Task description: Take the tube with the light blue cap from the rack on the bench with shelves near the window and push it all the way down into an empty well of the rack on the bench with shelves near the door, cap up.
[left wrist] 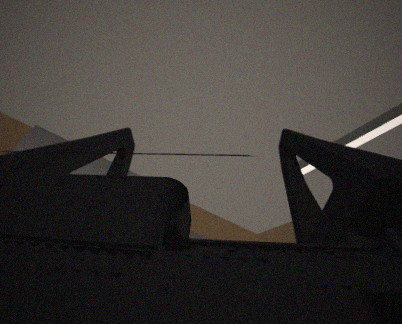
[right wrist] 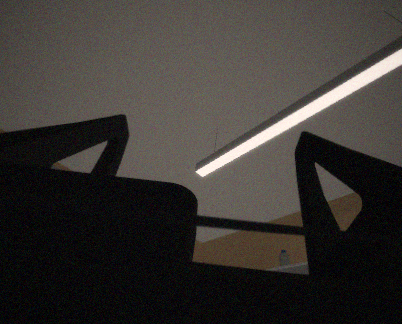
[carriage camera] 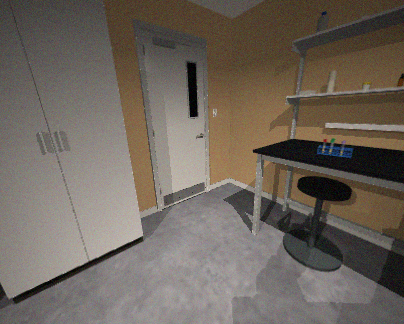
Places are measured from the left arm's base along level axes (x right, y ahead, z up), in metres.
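Pixels of known places: left gripper, fingertip midpoint: point(left wrist: 204, 137); right gripper, fingertip midpoint: point(right wrist: 211, 132).
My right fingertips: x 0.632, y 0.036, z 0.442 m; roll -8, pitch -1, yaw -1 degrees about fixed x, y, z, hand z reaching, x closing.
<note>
Ahead of a thing's pixels: the offset from my right fingertips to its top centre. "spot": to the spot under its first point. Level surfaces: height alone.
A blue rack @[dx +0.598, dy +1.182, dz -0.335 m] point(carriage camera: 335, 153) stands on a black-topped bench @[dz -0.393 m] point(carriage camera: 280, 148) with shelves, at the right in the carriage view, on the same side of the room as the door. It holds upright tubes: one with a red cap @[spot: dx +0.525, dy +1.188, dz -0.287 m] point(carriage camera: 325, 141), one with a green cap @[spot: dx +0.557, dy +1.163, dz -0.283 m] point(carriage camera: 332, 141) and one with a purplish cap @[spot: dx +0.606, dy +1.123, dz -0.291 m] point(carriage camera: 343, 143). A light blue cap cannot be made out. My left gripper point(left wrist: 204, 137) is open and empty, pointing up toward the ceiling. My right gripper point(right wrist: 211, 132) is open and empty, also pointing up. Both are far from the rack.
A black round stool @[dx +0.583, dy +1.206, dz -0.646 m] point(carriage camera: 324, 188) stands at the bench's front edge. A tall white cabinet point(carriage camera: 75, 150) fills the left side. A closed door point(carriage camera: 175, 130) is in the far wall. Shelves point(carriage camera: 350, 95) above the bench hold bottles. A ceiling light point(right wrist: 300, 116) shows in the right wrist view.
</note>
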